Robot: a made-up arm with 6 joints.
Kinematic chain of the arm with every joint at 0, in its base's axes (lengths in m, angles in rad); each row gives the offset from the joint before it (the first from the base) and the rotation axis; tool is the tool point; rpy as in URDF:
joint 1: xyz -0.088 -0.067 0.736 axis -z
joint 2: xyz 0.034 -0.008 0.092 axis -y
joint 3: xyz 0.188 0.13 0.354 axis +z
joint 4: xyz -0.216 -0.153 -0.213 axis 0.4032 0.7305 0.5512
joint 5: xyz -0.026 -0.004 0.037 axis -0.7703 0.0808 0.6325
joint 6: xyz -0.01 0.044 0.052 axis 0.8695 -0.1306 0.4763
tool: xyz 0.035 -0.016 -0.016 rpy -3.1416 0 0
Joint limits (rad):
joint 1: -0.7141..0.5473
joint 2: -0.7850..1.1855
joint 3: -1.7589..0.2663
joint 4: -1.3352..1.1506
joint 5: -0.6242..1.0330
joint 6: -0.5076..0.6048
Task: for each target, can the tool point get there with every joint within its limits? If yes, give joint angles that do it. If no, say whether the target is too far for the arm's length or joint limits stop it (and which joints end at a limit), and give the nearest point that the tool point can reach.
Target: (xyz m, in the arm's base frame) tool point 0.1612 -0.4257 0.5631
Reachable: no: joint limits stop it (at a limit: joint 1, joint 2, joint 3, joint 4, joint 5, joint 6) | nearest point 0.0582 -0.2667 0.8923 | short by 0.380 m
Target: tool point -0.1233 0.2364 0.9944
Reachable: yes | joints 0.0879 0.5691 -1.1725 -0.8069 0.0176 0.2236
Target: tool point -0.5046 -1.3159 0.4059
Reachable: no: too far | nearest point -0.1877 -0.2324 0.8676 | short by 1.220 m
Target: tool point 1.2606 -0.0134 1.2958
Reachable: no: too far | nearest point 0.3362 0.1242 0.9262 | short by 1.005 m
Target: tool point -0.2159 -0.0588 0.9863
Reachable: yes | joints -0.0275 0.5948 -0.1127 -0.2011 -0.4409 0.2808
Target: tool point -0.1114 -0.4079 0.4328
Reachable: no: joint limits stop it (at a limit: joint 1, joint 2, joint 5, joint 6) | nearest point -0.1970 -0.1922 0.8284 | short by 0.459 m
